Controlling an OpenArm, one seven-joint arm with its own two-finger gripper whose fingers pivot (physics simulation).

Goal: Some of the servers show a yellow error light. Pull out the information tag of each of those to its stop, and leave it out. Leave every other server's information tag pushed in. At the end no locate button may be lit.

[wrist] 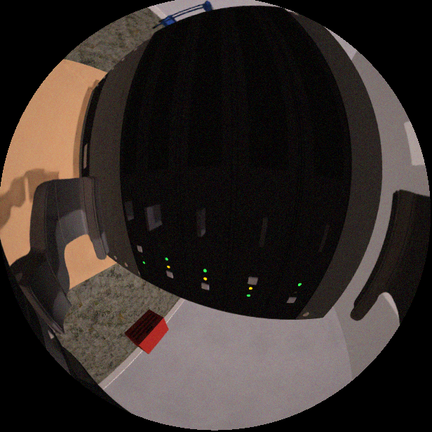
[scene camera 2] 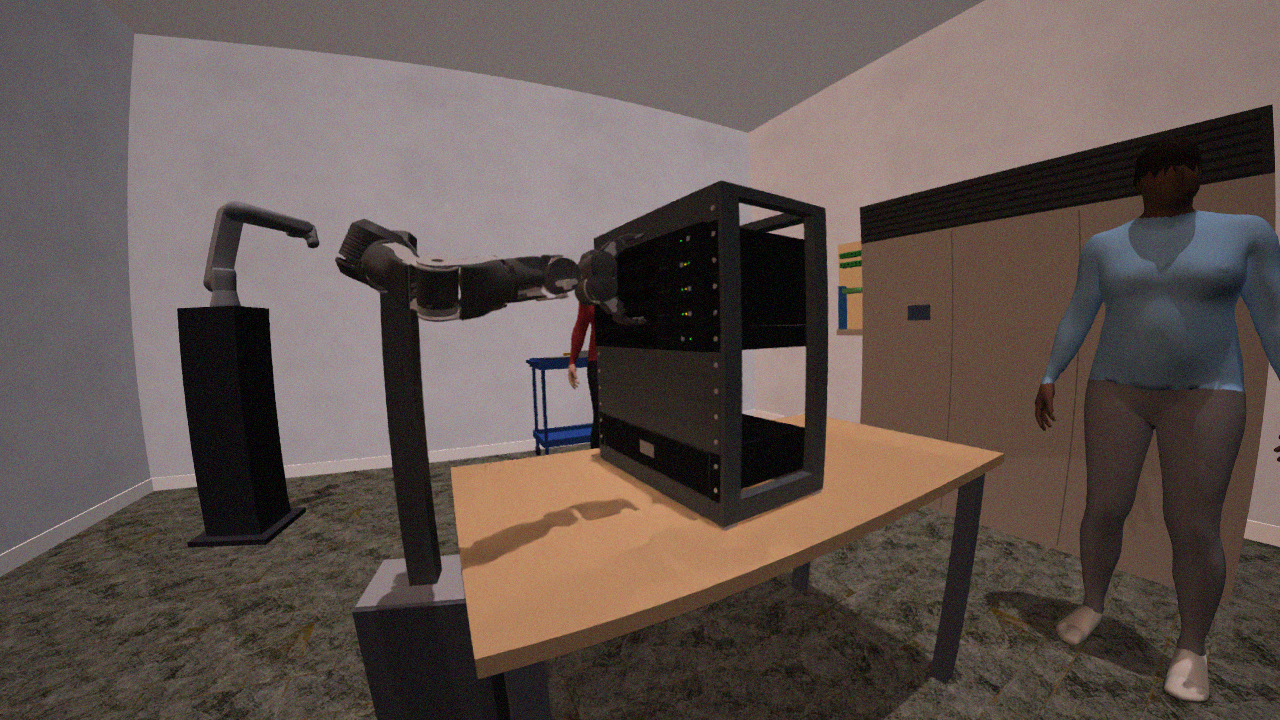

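Observation:
Several black servers (scene camera 2: 657,291) (wrist: 235,150) are stacked in the rack; their rows run upright in the wrist view. There, from the left, the second, third and fourth servers each show a yellow light (wrist: 168,267) (wrist: 205,278) (wrist: 250,288) and a green one. The leftmost and rightmost show green lights (wrist: 144,262) (wrist: 299,284). Small grey squares sit near the lights; none looks lit. Dim grey tag-like pieces show farther up; the second from the left (wrist: 153,217) looks wider and stands out, but how far is unclear. My gripper (scene camera 2: 638,278) (wrist: 202,242) is open and empty before the servers.
The dark rack frame (scene camera 2: 729,358) (wrist: 366,150) stands on the wooden table (scene camera 2: 572,573) (wrist: 45,120). A blank grey panel (scene camera 2: 657,385) lies below the servers. A blue cart (scene camera 2: 562,362), a second arm on a black pedestal (scene camera 2: 223,420) and a person in blue (scene camera 2: 1163,304) stand farther off.

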